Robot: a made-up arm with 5 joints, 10 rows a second.
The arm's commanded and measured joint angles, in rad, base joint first. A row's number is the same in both.
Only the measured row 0 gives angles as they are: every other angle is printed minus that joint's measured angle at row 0.
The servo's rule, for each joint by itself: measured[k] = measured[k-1] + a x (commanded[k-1-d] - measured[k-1]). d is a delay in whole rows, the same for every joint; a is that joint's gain. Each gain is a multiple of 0.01, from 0.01 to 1. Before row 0 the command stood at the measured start. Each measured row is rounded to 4 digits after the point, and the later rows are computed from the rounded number. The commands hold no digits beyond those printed.
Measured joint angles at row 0: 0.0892 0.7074 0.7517 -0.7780 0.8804
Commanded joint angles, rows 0 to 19: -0.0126 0.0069 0.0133 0.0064 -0.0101; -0.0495 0.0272 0.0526 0.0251 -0.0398; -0.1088 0.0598 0.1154 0.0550 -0.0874; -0.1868 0.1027 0.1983 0.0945 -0.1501; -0.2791 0.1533 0.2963 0.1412 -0.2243; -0.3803 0.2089 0.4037 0.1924 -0.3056; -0.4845 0.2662 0.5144 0.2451 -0.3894; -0.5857 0.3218 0.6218 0.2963 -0.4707; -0.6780 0.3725 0.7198 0.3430 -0.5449; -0.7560 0.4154 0.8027 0.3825 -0.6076; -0.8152 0.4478 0.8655 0.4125 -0.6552; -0.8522 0.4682 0.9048 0.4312 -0.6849; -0.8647 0.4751 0.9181 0.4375 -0.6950; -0.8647 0.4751 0.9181 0.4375 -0.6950; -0.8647 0.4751 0.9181 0.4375 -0.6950; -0.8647 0.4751 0.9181 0.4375 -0.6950; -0.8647 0.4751 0.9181 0.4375 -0.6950; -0.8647 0.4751 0.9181 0.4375 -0.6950; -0.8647 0.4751 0.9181 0.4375 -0.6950; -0.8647 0.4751 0.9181 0.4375 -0.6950
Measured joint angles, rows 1 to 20: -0.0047 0.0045 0.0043 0.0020 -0.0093; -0.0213 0.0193 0.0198 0.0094 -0.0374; -0.0537 0.0456 0.0504 0.0240 -0.0834; -0.1029 0.0827 0.0977 0.0466 -0.1448; -0.1681 0.1286 0.1613 0.0769 -0.2179; -0.2466 0.1808 0.2389 0.1139 -0.2986; -0.3346 0.2363 0.3271 0.1559 -0.3821; -0.4275 0.2919 0.4214 0.2008 -0.4636; -0.5202 0.3443 0.5169 0.2463 -0.5384; -0.6074 0.3905 0.6084 0.2899 -0.6021; -0.6843 0.4277 0.6907 0.3291 -0.6510; -0.7464 0.4540 0.7592 0.3618 -0.6822; -0.7902 0.4677 0.8100 0.3860 -0.6940; -0.8178 0.4725 0.8446 0.4025 -0.6949; -0.8352 0.4742 0.8681 0.4137 -0.6950; -0.8461 0.4748 0.8841 0.4213 -0.6950; -0.8530 0.4750 0.8950 0.4265 -0.6950; -0.8573 0.4751 0.9024 0.4300 -0.6950; -0.8600 0.4751 0.9074 0.4324 -0.6950; -0.8617 0.4751 0.9108 0.4340 -0.6950
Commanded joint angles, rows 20 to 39: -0.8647 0.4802 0.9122 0.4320 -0.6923; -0.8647 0.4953 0.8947 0.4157 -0.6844; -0.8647 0.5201 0.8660 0.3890 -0.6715; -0.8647 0.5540 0.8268 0.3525 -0.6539; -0.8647 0.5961 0.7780 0.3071 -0.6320; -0.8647 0.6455 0.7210 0.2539 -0.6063; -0.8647 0.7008 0.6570 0.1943 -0.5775; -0.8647 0.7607 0.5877 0.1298 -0.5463; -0.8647 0.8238 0.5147 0.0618 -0.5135; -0.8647 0.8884 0.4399 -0.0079 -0.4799; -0.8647 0.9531 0.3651 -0.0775 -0.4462; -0.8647 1.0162 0.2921 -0.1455 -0.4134; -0.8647 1.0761 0.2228 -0.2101 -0.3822; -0.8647 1.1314 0.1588 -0.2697 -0.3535; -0.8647 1.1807 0.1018 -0.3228 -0.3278; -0.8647 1.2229 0.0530 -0.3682 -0.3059; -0.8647 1.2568 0.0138 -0.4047 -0.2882; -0.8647 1.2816 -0.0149 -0.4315 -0.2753; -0.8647 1.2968 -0.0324 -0.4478 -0.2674; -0.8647 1.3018 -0.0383 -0.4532 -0.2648
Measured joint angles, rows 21 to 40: -0.8628 0.4784 0.9112 0.4334 -0.6925; -0.8635 0.4894 0.9059 0.4277 -0.6850; -0.8639 0.5094 0.8931 0.4153 -0.6726; -0.8642 0.5384 0.8719 0.3952 -0.6554; -0.8644 0.5759 0.8419 0.3670 -0.6339; -0.8645 0.6211 0.8032 0.3308 -0.6085; -0.8646 0.6729 0.7564 0.2871 -0.5800; -0.8646 0.7300 0.7024 0.2368 -0.5490; -0.8646 0.7910 0.6423 0.1808 -0.5163; -0.8646 0.8543 0.5775 0.1204 -0.4828; -0.8646 0.9185 0.5095 0.0571 -0.4491; -0.8646 0.9820 0.4399 -0.0077 -0.4163; -0.8646 1.0432 0.3704 -0.0725 -0.3849; -0.8646 1.1005 0.3027 -0.1356 -0.3560; -0.8646 1.1526 0.2384 -0.1955 -0.3301; -0.8646 1.1983 0.1791 -0.2508 -0.3078; -0.8646 1.2363 0.1262 -0.3000 -0.2898; -0.8646 1.2657 0.0810 -0.3421 -0.2765; -0.8646 1.2859 0.0447 -0.3759 -0.2681; -0.8646 1.2962 0.0181 -0.4006 -0.2651
